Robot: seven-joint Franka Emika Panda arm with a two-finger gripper.
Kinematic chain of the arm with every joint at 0, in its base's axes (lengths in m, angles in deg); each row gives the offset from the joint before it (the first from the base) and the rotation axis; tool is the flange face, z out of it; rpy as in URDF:
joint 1: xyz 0 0 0.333 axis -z
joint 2: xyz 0 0 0 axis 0.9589 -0.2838 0
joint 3: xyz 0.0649 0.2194 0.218 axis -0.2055 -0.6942 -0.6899
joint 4: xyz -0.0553 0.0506 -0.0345 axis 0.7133 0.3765 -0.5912
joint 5: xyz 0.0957 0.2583 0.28 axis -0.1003 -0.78 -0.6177
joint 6: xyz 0 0 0 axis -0.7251 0.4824 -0.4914
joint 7: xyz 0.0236 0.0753 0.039 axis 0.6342 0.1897 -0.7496
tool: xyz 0.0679 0.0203 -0.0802 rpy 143 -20.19 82.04
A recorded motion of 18 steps. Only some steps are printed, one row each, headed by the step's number.
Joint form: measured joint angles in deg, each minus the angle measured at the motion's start. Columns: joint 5, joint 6, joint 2, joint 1, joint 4, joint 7, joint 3.
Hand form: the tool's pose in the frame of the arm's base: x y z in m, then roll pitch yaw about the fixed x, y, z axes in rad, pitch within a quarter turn. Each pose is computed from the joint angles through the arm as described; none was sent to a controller.
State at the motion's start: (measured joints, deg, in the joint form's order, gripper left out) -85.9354 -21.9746 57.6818 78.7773 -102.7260 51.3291 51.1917
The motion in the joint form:
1: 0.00 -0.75 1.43 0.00 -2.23 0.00 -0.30
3: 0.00 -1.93 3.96 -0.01 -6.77 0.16 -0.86
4: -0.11 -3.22 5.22 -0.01 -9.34 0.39 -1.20
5: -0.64 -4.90 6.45 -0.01 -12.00 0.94 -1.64
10: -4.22 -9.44 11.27 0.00 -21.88 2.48 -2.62
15: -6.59 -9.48 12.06 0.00 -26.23 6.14 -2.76
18: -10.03 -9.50 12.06 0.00 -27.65 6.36 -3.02
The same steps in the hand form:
1: 0.4861 -0.0118 0.5553 3.0779 0.0124 -0.7329
3: 0.4702 -0.0062 0.5403 3.0641 0.0199 -0.7267
4: 0.4628 -0.0030 0.5311 3.0627 0.0191 -0.7255
5: 0.4558 0.0016 0.5212 3.0691 0.0186 -0.7299
10: 0.4237 0.0132 0.4828 3.0949 0.0544 -0.7640
15: 0.4078 0.0160 0.4535 3.0697 0.1185 -0.8468
18: 0.4028 0.0220 0.4425 3.0852 0.1735 -0.8709

